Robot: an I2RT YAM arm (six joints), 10 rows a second.
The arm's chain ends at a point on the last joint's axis. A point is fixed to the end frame.
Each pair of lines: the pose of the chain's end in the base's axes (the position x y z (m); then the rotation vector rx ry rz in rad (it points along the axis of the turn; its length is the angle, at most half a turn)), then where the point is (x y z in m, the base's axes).
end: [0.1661 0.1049 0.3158 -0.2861 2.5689 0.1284]
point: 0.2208 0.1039 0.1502
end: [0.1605 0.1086 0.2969 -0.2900 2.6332 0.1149]
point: 0.2048 0.1044 0.1282
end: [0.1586 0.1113 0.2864 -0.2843 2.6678 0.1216]
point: 0.1970 0.1072 0.1163
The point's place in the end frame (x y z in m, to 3 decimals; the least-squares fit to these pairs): 0.043 -0.019 0.168
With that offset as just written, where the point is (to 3 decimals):
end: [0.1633 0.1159 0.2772 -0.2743 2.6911 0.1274]
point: 0.198 0.112 0.106
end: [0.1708 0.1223 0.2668 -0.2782 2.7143 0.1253]
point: 0.201 0.118 0.095
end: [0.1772 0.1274 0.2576 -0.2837 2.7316 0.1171]
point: 0.205 0.121 0.085
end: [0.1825 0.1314 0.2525 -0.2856 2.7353 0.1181]
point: 0.210 0.125 0.080
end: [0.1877 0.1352 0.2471 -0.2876 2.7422 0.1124]
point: 0.214 0.128 0.075
